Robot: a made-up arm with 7 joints. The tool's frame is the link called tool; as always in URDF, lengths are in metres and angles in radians. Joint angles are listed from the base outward.
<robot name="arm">
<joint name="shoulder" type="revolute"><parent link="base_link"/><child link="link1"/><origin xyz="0.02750 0.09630 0.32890" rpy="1.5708 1.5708 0.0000"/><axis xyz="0 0 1"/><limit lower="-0.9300" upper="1.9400"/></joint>
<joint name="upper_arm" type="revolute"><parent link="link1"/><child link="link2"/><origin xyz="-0.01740 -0.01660 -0.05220" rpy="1.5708 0.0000 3.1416"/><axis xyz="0 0 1"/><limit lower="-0.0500" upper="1.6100"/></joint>
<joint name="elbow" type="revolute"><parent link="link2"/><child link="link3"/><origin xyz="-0.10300 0.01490 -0.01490" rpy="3.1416 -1.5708 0.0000"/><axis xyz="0 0 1"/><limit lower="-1.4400" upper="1.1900"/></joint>
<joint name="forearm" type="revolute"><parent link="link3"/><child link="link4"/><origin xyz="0.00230 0.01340 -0.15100" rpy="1.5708 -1.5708 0.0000"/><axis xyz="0 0 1"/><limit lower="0.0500" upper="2.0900"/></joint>
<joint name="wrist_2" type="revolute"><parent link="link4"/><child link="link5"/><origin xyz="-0.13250 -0.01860 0.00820" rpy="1.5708 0.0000 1.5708"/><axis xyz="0 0 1"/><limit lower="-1.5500" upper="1.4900"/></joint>
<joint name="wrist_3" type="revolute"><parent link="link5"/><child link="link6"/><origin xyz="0.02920 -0.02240 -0.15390" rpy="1.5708 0.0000 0.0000"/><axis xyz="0 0 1"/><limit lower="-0.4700" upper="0.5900"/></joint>
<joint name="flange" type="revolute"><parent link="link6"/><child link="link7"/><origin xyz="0.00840 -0.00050 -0.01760" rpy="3.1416 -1.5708 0.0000"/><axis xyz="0 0 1"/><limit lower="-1.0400" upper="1.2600"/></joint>
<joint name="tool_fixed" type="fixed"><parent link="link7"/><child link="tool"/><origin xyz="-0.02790 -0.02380 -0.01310" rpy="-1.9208 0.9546 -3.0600"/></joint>
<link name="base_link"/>
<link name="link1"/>
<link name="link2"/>
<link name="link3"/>
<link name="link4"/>
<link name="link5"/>
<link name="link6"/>
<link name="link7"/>
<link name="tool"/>
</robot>
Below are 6 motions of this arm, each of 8 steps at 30 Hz.
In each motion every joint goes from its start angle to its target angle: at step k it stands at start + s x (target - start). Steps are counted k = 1, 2, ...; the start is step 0. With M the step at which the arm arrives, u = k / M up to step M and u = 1 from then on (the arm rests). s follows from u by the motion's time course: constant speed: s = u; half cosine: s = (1 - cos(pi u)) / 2; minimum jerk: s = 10 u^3 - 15 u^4 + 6 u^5.
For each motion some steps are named. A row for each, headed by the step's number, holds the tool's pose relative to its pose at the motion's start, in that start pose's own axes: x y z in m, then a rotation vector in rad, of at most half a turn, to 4 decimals.
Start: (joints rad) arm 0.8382 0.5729 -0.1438 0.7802 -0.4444 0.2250 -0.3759
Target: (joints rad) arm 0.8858 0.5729 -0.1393 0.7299 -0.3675 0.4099 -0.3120
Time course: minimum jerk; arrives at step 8
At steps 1, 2, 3, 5, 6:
1: 0.0000 0.0002 -0.0001 -0.0030 0.0020 0.0013
2: 0.0002 0.0010 -0.0005 -0.0192 0.0128 0.0083
3: 0.0005 0.0028 -0.0013 -0.0512 0.0336 0.0224
5: 0.0014 0.0074 -0.0033 -0.1368 0.0857 0.0606
6: 0.0017 0.0093 -0.0041 -0.1701 0.1046 0.0756

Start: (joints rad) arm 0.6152 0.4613 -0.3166 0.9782 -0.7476 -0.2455 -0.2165
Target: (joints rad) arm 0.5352 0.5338 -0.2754 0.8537 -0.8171 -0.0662 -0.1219
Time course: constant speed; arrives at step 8
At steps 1, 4, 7, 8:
1: -0.0043 -0.0078 0.0032 -0.0494 0.0219 -0.0078
4: -0.0170 -0.0306 0.0141 -0.1969 0.0874 -0.0307
7: -0.0296 -0.0522 0.0265 -0.3434 0.1533 -0.0525
8: -0.0338 -0.0592 0.0309 -0.3919 0.1754 -0.0596

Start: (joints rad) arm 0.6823 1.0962 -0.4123 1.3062 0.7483 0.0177 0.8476
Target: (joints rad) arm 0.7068 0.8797 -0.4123 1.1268 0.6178 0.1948 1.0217
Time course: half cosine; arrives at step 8
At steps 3, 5, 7, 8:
3: -0.0101 -0.0020 -0.0131 -0.0553 -0.0277 0.0719
5: -0.0215 -0.0048 -0.0313 -0.1274 -0.0695 0.1627
7: -0.0288 -0.0071 -0.0454 -0.1807 -0.1038 0.2277
8: -0.0297 -0.0074 -0.0475 -0.1883 -0.1089 0.2369

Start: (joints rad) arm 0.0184 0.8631 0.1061 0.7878 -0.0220 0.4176 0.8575
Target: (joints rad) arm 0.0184 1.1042 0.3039 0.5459 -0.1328 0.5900 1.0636
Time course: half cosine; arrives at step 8
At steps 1, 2, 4, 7, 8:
1: -0.0037 0.0010 0.0045 -0.0012 0.0054 0.0148
2: -0.0141 0.0035 0.0176 -0.0040 0.0191 0.0574
4: -0.0457 0.0082 0.0615 -0.0084 0.0477 0.1985
7: -0.0817 0.0068 0.1208 -0.0028 0.0484 0.3831
8: -0.0844 0.0064 0.1257 -0.0018 0.0466 0.3981

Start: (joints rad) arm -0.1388 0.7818 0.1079 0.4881 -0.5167 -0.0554 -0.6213
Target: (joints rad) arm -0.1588 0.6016 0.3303 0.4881 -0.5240 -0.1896 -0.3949
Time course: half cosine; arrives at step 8
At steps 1, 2, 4, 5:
1: 0.0017 -0.0015 0.0013 -0.0091 -0.0091 0.0086
2: 0.0063 -0.0057 0.0051 -0.0348 -0.0349 0.0331
4: 0.0209 -0.0197 0.0181 -0.1156 -0.1195 0.1120
5: 0.0284 -0.0273 0.0255 -0.1574 -0.1653 0.1540

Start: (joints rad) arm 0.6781 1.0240 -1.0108 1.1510 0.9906 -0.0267 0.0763
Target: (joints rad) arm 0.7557 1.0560 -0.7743 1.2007 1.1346 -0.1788 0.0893
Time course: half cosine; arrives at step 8
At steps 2, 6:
2: 0.0066 0.0109 0.0037 0.0527 -0.0490 0.0047
6: 0.0390 0.0606 0.0285 0.3074 -0.2888 0.0131

